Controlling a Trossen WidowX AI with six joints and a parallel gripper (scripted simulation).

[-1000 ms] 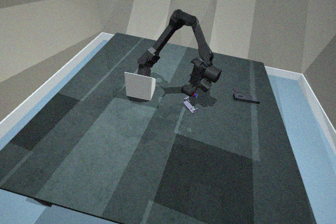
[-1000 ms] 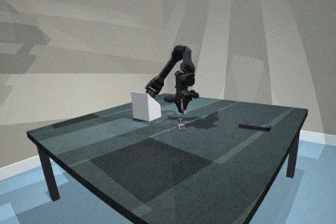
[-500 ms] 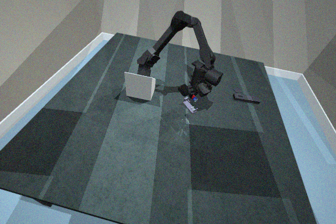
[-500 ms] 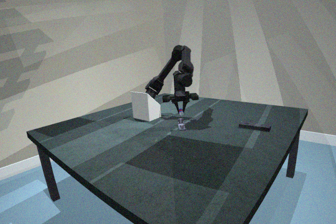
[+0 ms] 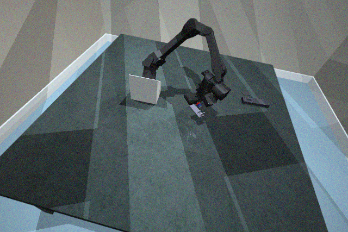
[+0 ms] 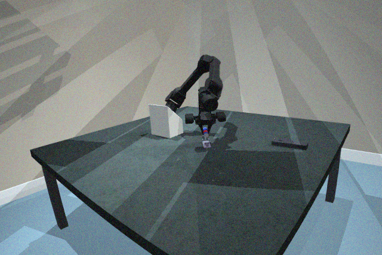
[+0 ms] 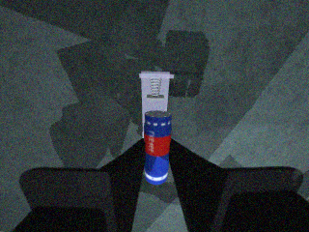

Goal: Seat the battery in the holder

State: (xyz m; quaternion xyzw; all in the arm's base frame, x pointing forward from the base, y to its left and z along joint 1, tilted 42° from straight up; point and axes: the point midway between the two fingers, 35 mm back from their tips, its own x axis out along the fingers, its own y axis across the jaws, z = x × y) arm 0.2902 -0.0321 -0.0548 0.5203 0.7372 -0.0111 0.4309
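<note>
My gripper tip is now 30 mm short of the spring, 40 mm to the left of it and 40 mm above it. The rest, counted from my gripper tip: battery 10 mm above.
</note>
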